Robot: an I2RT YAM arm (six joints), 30 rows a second.
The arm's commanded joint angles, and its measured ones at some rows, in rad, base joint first. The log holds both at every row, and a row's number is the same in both.
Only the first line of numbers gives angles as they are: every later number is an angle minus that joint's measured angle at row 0.
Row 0, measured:
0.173 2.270 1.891 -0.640 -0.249 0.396
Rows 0 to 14, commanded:
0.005 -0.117 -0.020 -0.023 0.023 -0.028
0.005 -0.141 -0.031 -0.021 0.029 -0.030
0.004 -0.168 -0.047 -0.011 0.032 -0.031
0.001 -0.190 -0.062 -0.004 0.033 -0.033
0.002 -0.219 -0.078 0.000 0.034 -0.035
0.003 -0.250 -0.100 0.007 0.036 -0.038
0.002 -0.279 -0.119 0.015 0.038 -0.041
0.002 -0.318 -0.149 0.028 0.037 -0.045
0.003 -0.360 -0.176 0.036 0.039 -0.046
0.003 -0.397 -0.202 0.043 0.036 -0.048
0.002 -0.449 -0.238 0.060 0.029 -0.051
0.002 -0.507 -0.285 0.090 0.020 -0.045
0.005 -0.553 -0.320 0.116 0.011 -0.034
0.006 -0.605 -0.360 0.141 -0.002 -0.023
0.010 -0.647 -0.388 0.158 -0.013 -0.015
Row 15, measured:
0.000 -0.532 -0.319 0.087 0.016 -0.025
